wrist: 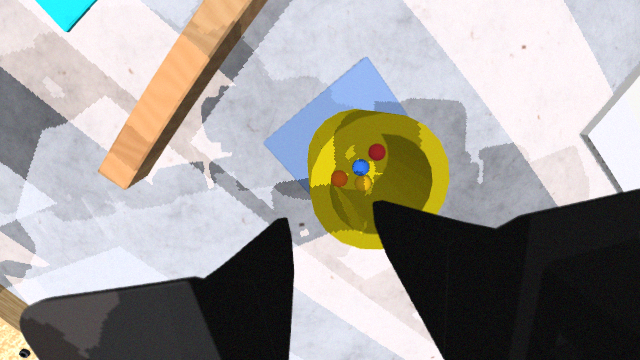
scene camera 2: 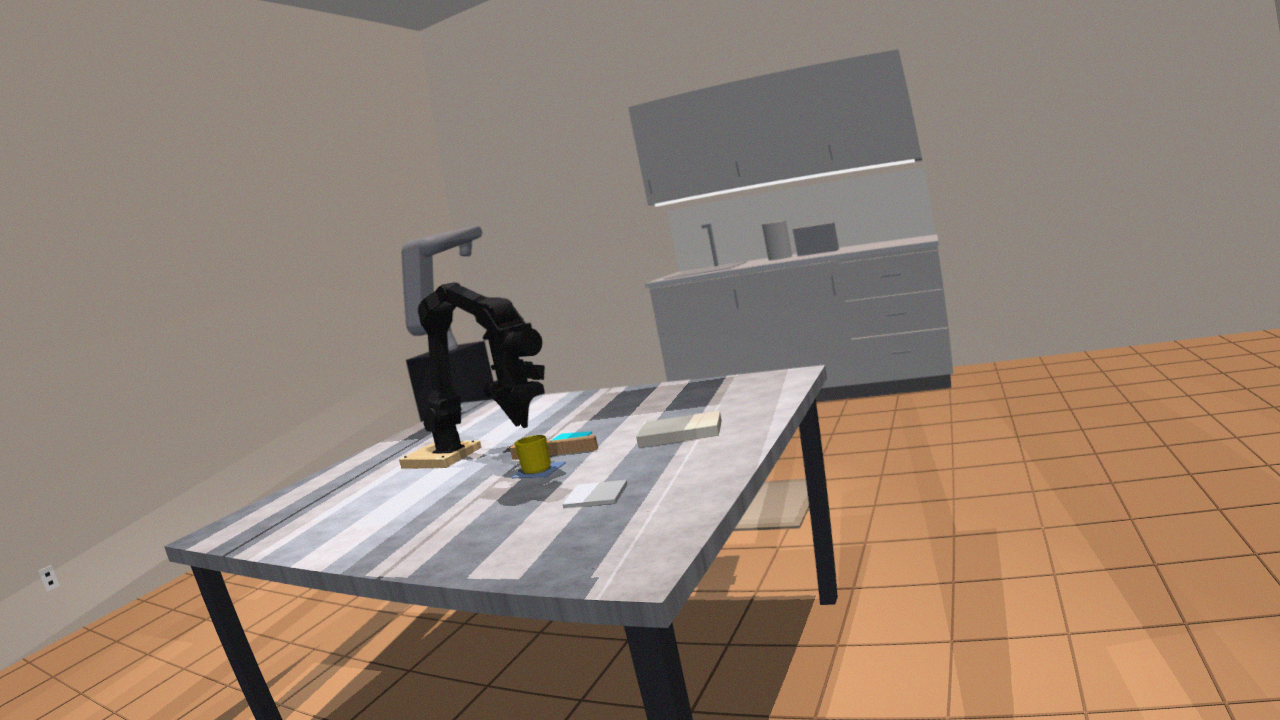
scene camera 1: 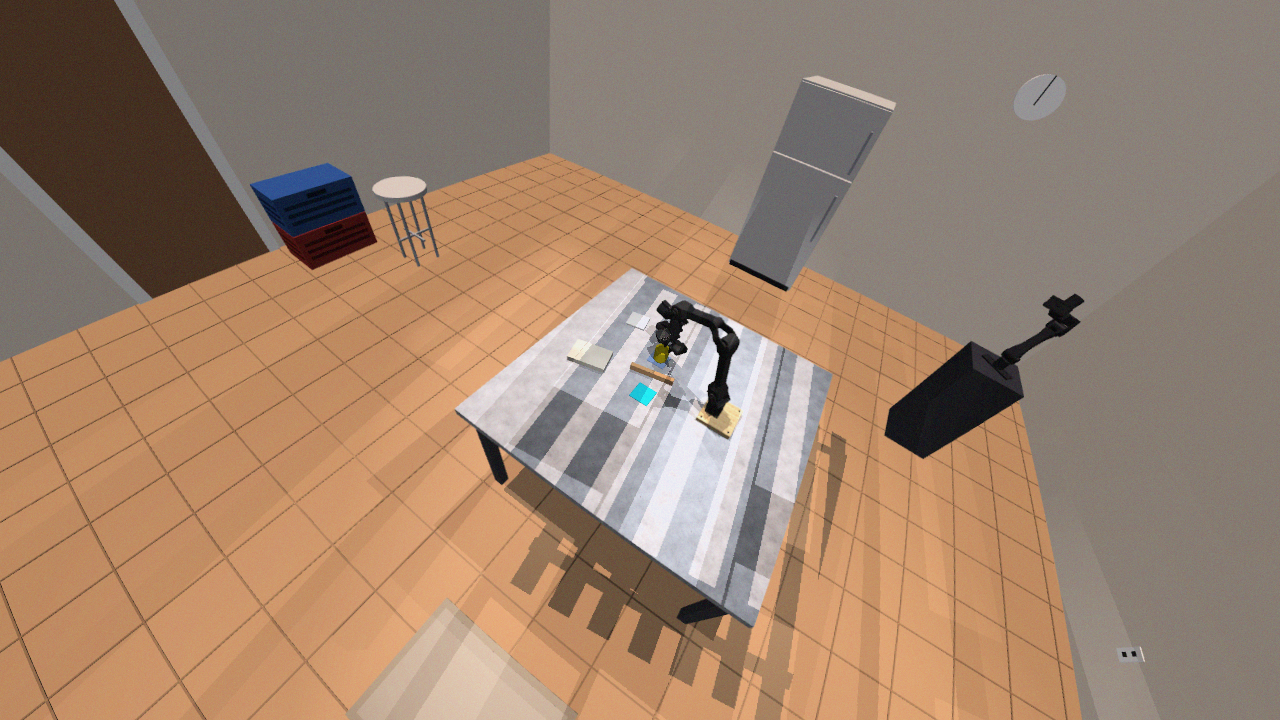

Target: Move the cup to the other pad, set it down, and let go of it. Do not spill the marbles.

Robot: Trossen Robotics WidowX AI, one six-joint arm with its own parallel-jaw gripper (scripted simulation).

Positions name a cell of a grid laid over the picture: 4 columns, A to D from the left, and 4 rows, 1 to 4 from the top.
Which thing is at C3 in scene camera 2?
A beige slab.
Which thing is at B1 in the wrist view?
A wooden bar.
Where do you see a wooden bar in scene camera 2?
B3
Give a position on a yellow cup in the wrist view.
C2
